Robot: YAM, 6 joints.
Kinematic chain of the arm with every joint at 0, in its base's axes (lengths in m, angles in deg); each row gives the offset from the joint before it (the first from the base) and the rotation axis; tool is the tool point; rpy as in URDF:
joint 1: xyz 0 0 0.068 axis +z
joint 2: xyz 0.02 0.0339 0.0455 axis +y
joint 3: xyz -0.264 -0.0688 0 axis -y
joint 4: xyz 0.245 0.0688 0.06 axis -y
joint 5: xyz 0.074 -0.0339 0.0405 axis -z
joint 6: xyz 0.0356 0 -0.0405 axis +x
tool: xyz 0 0 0 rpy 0 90 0
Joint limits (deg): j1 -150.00..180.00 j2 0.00..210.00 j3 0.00..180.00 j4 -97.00..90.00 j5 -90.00..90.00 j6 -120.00..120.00
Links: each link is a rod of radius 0.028 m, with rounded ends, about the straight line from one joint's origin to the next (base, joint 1, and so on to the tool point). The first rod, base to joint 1, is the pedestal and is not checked.
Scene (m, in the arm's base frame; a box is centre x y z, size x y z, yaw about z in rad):
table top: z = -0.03
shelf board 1: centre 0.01 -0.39 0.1 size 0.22 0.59 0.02 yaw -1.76
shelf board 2: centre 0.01 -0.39 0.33 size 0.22 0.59 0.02 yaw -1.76
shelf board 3: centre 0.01 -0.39 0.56 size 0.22 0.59 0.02 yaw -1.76
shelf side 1: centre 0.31 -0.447 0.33 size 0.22 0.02 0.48 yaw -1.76
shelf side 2: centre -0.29 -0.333 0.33 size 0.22 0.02 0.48 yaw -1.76
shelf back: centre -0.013 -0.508 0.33 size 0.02 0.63 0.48 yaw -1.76
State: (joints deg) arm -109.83 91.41 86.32 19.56 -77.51 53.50
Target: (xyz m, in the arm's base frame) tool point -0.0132 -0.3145 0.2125
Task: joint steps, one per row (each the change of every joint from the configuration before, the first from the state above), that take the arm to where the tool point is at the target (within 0.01 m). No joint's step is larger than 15 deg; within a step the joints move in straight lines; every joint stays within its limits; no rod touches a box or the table.
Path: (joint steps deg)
1: -2.73 -11.71 -8.52 -2.01 -2.48 0.00
2: -2.72 -11.71 -8.53 -2.02 -2.48 0.00
3: -2.73 -11.71 -8.52 -2.01 -2.48 0.00
4: 6.90 -0.23 -12.46 -4.31 -1.69 0.00
5: 6.90 -0.22 -12.47 -4.30 -1.68 0.00
6: 6.90 -0.22 -12.47 -4.31 -1.68 0.00
7: -0.50 11.83 8.35 3.16 2.99 0.00
8: -0.51 11.83 8.35 3.16 3.00 0.00
9: -0.50 11.83 8.35 3.16 2.99 0.00

